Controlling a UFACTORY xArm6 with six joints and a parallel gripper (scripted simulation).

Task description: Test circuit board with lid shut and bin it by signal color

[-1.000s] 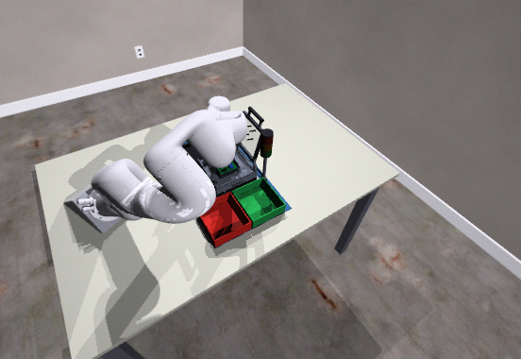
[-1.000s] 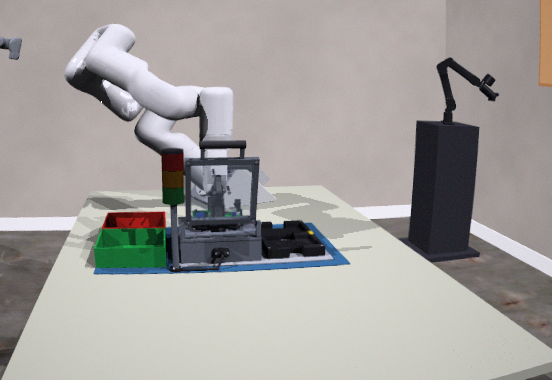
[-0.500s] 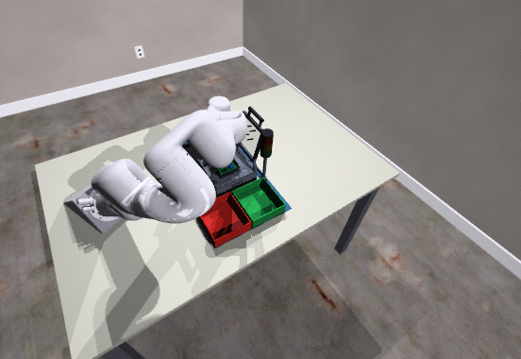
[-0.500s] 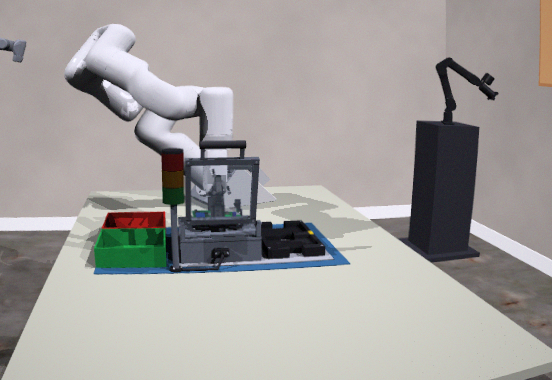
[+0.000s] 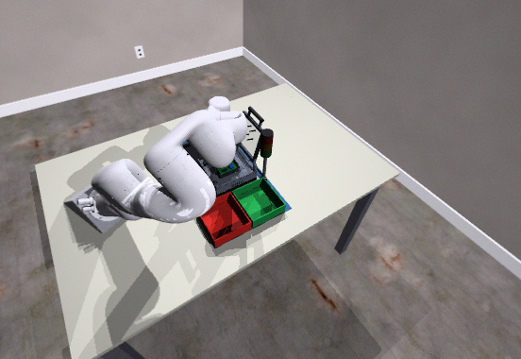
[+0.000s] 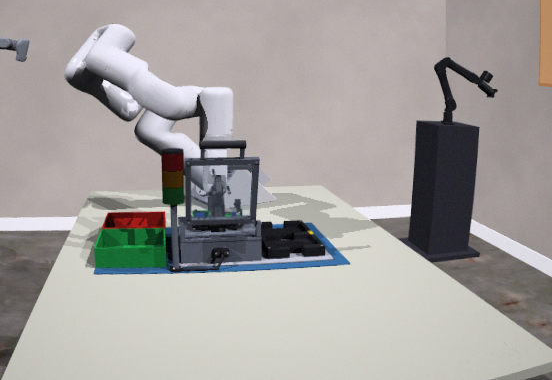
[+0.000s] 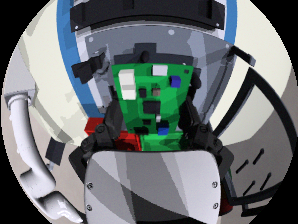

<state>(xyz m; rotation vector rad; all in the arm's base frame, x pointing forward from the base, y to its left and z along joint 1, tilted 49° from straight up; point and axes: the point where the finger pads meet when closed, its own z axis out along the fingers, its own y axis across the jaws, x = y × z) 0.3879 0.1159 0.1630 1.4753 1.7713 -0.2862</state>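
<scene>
Now: hand right at the green circuit board. From my hand the other things lie so: tester plate 1 cm ahead, 1 cm to the left, 2 cm below; then green bin 5 cm ahead, 20 cm to the right, 7 cm below; then clear lid 13 cm ahead, 9 cm above.
</scene>
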